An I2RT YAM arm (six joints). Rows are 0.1 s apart.
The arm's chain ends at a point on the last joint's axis. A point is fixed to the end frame.
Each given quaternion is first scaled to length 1.
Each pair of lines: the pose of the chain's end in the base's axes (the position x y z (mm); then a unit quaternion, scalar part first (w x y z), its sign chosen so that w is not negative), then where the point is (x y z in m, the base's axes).
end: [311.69, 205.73, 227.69, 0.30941, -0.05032, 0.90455, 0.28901]
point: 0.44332 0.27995 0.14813
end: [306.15, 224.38, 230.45, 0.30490, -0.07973, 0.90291, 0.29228]
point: 0.43404 0.30519 0.15122
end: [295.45, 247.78, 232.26, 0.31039, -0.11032, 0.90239, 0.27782]
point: 0.42220 0.33066 0.15333
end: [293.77, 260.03, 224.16, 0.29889, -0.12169, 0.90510, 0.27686]
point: 0.41708 0.34509 0.14217
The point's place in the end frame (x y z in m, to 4 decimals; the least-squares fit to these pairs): -0.0524 -0.0132 0.1620
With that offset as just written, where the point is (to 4 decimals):
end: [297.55, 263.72, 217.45, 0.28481, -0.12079, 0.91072, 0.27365]
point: 0.4182 0.3481 0.1310
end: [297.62, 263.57, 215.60, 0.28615, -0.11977, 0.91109, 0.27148]
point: 0.4188 0.3472 0.1291
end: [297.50, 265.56, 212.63, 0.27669, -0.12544, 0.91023, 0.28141]
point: 0.4155 0.3529 0.1253
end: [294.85, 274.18, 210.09, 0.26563, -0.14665, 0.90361, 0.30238]
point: 0.4066 0.3706 0.1242
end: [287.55, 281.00, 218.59, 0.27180, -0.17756, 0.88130, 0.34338]
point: 0.3934 0.3920 0.1435
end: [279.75, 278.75, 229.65, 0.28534, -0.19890, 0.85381, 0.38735]
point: 0.3808 0.4023 0.1690
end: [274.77, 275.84, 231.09, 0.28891, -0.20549, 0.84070, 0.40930]
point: 0.3731 0.4046 0.1772
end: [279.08, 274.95, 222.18, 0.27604, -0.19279, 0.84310, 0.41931]
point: 0.3762 0.4041 0.1668
